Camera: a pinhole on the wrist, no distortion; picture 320 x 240 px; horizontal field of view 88.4 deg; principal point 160.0 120.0 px. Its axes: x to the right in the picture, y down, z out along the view. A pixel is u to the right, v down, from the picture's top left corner.
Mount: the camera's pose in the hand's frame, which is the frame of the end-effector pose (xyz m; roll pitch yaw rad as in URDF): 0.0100 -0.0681 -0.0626 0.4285 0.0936 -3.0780
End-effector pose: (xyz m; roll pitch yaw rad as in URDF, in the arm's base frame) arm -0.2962 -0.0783 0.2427 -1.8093 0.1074 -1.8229
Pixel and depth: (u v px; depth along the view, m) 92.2 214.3 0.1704
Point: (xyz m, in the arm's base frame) -0.1636 -0.1821 0.2834
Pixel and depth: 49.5 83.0 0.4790
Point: -0.0763 -0.3807 -0.1085
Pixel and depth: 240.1 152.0 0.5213
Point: 0.1755 0.1216 0.1385
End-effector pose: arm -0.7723 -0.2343 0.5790 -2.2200 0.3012 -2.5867
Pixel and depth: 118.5 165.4 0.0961
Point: -0.7641 -0.3011 0.5892
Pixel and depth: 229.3 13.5 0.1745
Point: -0.6916 -0.1513 0.5028
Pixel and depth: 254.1 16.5 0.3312
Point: -0.5470 -0.0454 0.3805
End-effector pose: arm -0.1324 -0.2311 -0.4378 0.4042 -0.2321 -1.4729
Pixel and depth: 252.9 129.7 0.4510
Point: -0.2285 0.1234 -0.1780
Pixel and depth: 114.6 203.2 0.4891
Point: -0.4041 -0.2525 -0.0053
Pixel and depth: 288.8 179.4 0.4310
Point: -0.3657 0.1797 -0.2213
